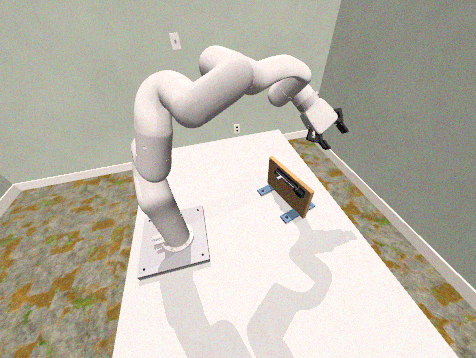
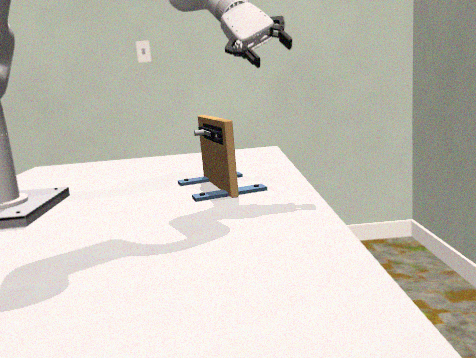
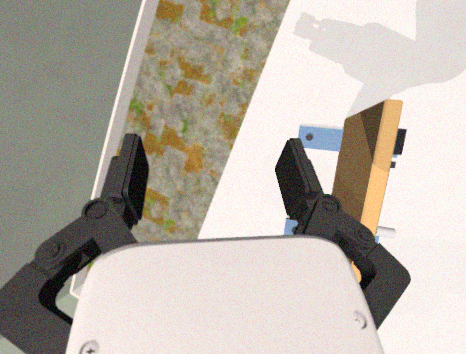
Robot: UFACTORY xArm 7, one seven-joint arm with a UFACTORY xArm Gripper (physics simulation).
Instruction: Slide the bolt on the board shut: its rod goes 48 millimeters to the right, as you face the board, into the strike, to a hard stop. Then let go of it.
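Seen in the pictures: gripper, between the fingertips: (image 1: 336, 140) (image 2: 275, 54) (image 3: 215, 152); arm's base, origin of its link: (image 1: 178, 237).
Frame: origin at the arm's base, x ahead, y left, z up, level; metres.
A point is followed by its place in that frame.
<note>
The wooden board (image 1: 286, 194) {x 0.497, y 0.018, z 0.024 m} (image 2: 215, 162) {x 0.497, y 0.015, z 0.040 m} (image 3: 350, 170) {x 0.520, y -0.009, z 0.068 m} stands upright on blue feet. The black bolt housing (image 1: 289, 183) {x 0.489, y 0.003, z 0.115 m} (image 2: 218, 135) {x 0.506, y -0.048, z 0.111 m} runs along the upper part of its face on the arm-base side. The light metal bolt handle (image 1: 280, 177) {x 0.472, y 0.048, z 0.115 m} (image 2: 201, 132) {x 0.473, y 0.046, z 0.112 m} (image 3: 386, 231) {x 0.468, y 0.049, z 0.117 m} sticks out from the face, near the left end of the housing. The black strike (image 1: 300, 193) {x 0.497, y -0.064, z 0.120 m} (image 3: 401, 142) {x 0.494, y -0.057, z 0.122 m} is at the right end, apart from the handle. My gripper (image 1: 335, 138) {x 0.657, y -0.001, z 0.279 m} (image 2: 272, 54) {x 0.657, y -0.001, z 0.279 m} (image 3: 215, 152) {x 0.657, y -0.001, z 0.279 m} is open and empty, above and beyond the board, on its back side. It touches nothing.
Blue feet (image 1: 290, 217) {x 0.470, y -0.073, z -0.017 m} (image 2: 252, 189) {x 0.570, y -0.065, z -0.018 m} (image 3: 320, 137) {x 0.564, y -0.049, z -0.017 m} reach out from under the board on both sides. The arm's base plate (image 1: 200, 225) {x 0.095, y 0.021, z -0.001 m} (image 2: 47, 200) {x 0.109, y -0.009, z -0.002 m} is on the white table (image 1: 320, 310) {x 0.384, y -0.397, z -0.025 m} (image 2: 250, 290) {x 0.486, y -0.546, z -0.025 m}. The table's far edge runs behind the board, with a wall beyond it.
</note>
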